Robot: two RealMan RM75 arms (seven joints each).
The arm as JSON. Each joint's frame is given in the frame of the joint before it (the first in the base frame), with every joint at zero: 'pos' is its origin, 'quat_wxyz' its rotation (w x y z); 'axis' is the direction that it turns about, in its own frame. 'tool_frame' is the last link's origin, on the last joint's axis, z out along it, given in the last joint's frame.
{
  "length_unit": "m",
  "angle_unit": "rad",
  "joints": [
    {
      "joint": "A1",
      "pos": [
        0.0,
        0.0,
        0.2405
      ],
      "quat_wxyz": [
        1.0,
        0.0,
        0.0,
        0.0
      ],
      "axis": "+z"
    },
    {
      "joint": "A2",
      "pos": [
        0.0,
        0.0,
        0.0
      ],
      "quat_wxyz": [
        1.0,
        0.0,
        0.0,
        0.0
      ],
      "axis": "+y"
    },
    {
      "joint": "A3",
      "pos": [
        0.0,
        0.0,
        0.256
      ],
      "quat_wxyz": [
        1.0,
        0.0,
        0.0,
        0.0
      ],
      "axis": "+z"
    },
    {
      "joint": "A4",
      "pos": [
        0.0,
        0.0,
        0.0
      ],
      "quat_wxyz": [
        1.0,
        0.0,
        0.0,
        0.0
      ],
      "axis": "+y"
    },
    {
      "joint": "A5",
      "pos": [
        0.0,
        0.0,
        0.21
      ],
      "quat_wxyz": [
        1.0,
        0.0,
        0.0,
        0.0
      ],
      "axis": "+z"
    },
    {
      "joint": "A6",
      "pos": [
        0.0,
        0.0,
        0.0
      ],
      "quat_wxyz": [
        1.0,
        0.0,
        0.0,
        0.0
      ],
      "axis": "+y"
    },
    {
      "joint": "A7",
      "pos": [
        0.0,
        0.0,
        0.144
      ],
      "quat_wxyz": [
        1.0,
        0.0,
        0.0,
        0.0
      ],
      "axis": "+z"
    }
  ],
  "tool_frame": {
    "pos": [
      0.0,
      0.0,
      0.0
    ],
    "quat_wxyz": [
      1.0,
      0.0,
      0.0,
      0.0
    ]
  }
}
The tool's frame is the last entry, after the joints.
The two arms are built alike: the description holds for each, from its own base.
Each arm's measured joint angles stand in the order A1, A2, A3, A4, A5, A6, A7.
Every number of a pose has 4 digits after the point. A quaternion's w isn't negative.
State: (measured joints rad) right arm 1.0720 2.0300 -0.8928 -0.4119 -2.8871 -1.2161 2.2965; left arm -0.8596 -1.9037 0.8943 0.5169 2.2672 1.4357 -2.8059
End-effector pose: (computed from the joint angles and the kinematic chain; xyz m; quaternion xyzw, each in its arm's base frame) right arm 0.2187 0.4205 -0.0343 -0.8954 0.3557 -0.2227 0.1492; left arm -0.2233 0.4045 0.0162 -0.7111 -0.6990 -0.0523 0.0540
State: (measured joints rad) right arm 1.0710 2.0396 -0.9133 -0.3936 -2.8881 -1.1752 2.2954; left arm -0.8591 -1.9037 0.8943 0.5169 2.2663 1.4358 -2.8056
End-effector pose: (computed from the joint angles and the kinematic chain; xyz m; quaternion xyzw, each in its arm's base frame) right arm 0.2213 0.4198 -0.0410 -0.8964 0.3473 -0.2273 0.1556; left arm -0.2234 0.4044 0.0162 -0.7110 -0.6991 -0.0526 0.0538
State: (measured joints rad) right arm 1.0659 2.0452 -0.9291 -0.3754 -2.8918 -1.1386 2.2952; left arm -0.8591 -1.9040 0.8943 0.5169 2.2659 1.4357 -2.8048
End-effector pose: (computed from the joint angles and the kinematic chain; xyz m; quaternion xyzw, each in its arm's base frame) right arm 0.2264 0.4185 -0.0456 -0.8957 0.3427 -0.2325 0.1620; left arm -0.2233 0.4044 0.0161 -0.7113 -0.6988 -0.0528 0.0537
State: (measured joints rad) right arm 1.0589 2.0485 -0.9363 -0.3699 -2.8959 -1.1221 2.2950; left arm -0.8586 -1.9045 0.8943 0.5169 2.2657 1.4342 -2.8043
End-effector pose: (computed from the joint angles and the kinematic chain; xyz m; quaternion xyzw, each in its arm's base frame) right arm 0.2303 0.4172 -0.0474 -0.8948 0.3413 -0.2357 0.1652; left arm -0.2234 0.4044 0.0159 -0.7113 -0.6988 -0.0532 0.0541
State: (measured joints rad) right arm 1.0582 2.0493 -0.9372 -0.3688 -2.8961 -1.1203 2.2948; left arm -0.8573 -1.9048 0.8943 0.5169 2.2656 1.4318 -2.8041
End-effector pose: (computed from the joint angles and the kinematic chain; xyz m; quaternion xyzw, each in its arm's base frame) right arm 0.2307 0.4168 -0.0479 -0.8948 0.3411 -0.2361 0.1651; left arm -0.2240 0.4044 0.0158 -0.7108 -0.6992 -0.0537 0.0550
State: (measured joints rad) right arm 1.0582 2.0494 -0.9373 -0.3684 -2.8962 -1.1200 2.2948; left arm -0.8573 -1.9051 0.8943 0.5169 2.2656 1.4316 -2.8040
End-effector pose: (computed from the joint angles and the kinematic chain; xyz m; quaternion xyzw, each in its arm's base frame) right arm 0.2308 0.4168 -0.0480 -0.8948 0.3411 -0.2362 0.1650; left arm -0.2240 0.4044 0.0157 -0.7108 -0.6992 -0.0537 0.0549
